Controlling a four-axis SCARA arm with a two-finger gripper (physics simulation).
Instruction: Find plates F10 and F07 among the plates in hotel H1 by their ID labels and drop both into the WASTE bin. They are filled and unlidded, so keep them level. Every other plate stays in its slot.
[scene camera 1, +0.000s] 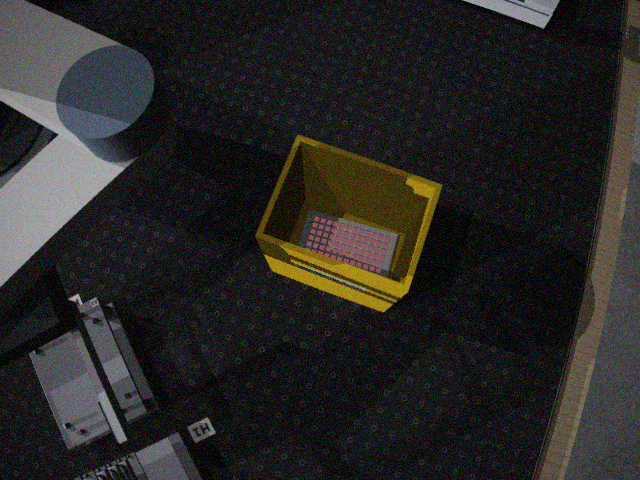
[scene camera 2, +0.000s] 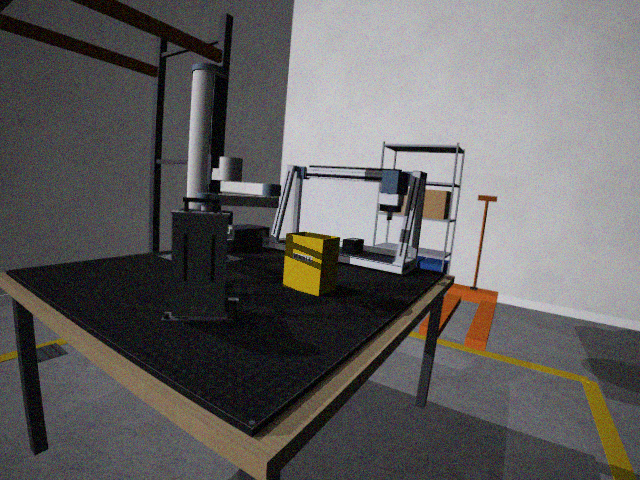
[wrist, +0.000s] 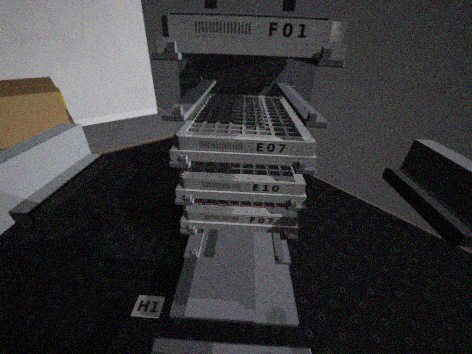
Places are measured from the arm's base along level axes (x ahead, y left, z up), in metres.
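Where they show: gripper, fingertip midpoint: (scene camera 1: 57, 474) (wrist: 244, 150).
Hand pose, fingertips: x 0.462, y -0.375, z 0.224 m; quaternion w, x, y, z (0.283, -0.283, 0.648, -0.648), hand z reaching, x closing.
Observation:
Each offset is from my fingertips to the top centre of the thing. "spot": to the spot under its first point.
Hotel H1 (scene camera 2: 199, 248) is a dark upright tower. In the wrist view, plate F01 {dx +0.059, dy -0.054, dz +0.054 m} (wrist: 245, 42) sits at its top, with an empty slot below, then E07 {dx +0.059, dy -0.054, dz -0.002 m} (wrist: 225, 146), E10 {dx +0.059, dy -0.054, dz -0.030 m} (wrist: 225, 186) and F07 {dx +0.059, dy -0.054, dz -0.058 m} (wrist: 227, 219), the lowest plate seen, lying level. The yellow WASTE bin {dx +0.184, dy +0.349, dz -0.012 m} (scene camera 1: 330, 290) (scene camera 2: 302, 279) stands on the table. A plate with pink wells {dx +0.187, dy +0.348, dz -0.191 m} (scene camera 1: 356, 242) lies on its floor; its label does not show. My gripper (wrist: 244, 150) is open and empty, its fingers wide apart on either side of the view in front of the hotel, around the height of the lower plates.
A grey plate stand (scene camera 1: 69, 387) lies near the H1 tag {dx +0.085, dy +0.056, dz -0.211 m} (scene camera 1: 201, 429) (wrist: 148, 306). The arm's pale link (scene camera 1: 46, 206) hangs at the left. A white gantry frame (scene camera 2: 408, 258) stands behind the bin, with a small black block {spot: dx +0.097, dy +0.889, dz -0.110 m} (scene camera 2: 353, 244) beside it.

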